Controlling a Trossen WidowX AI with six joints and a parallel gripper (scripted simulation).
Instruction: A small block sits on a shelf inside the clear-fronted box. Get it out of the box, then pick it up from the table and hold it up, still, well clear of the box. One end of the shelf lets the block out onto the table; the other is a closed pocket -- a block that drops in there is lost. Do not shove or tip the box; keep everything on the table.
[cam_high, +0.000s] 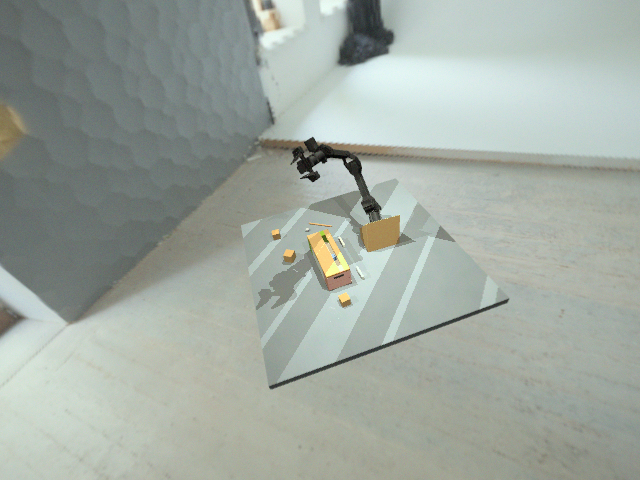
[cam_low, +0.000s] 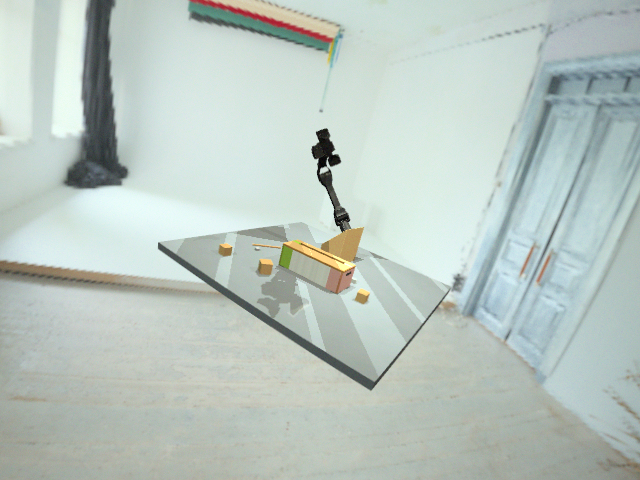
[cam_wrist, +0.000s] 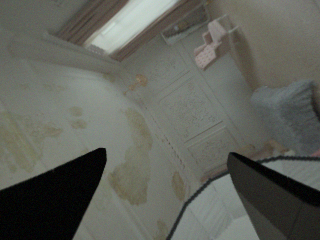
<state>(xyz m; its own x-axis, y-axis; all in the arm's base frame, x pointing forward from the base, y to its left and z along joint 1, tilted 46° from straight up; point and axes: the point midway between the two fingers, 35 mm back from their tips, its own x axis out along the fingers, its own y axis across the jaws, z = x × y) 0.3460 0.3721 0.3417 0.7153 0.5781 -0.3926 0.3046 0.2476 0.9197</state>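
Right now the small blue block is 59 cm below my gripper tip, 10 cm behind it and 7 cm to the left of it. From my gripper tip the other things lie so: thin wooden stick (68 cm below, 37 cm to the right, 8 cm behind); long wooden box (62 cm below, 11 cm behind, 4 cm to the left).
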